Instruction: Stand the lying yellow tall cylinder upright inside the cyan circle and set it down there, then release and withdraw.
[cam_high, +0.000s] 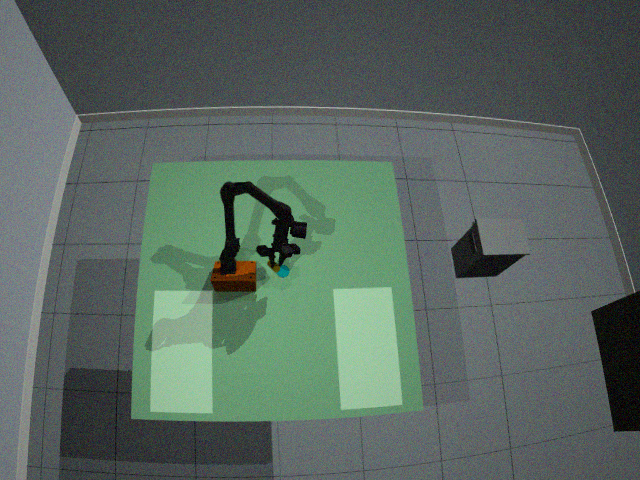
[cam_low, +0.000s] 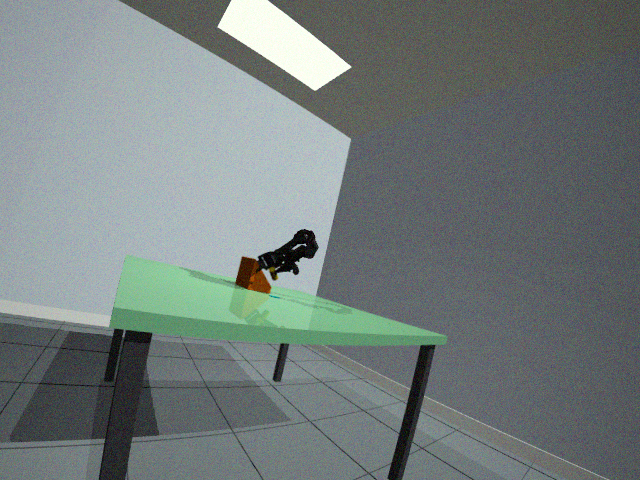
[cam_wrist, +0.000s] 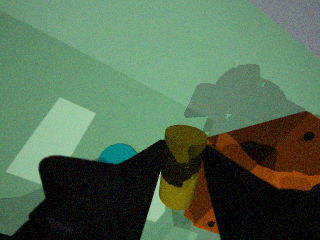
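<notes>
The cyan circle is 40 mm ahead of my gripper tip, 20 mm to the left of it and 130 mm below it. The rest, counted from my gripper tip: yellow cylinder: 10 mm behind, 10 mm to the left, 10 mm below.
</notes>
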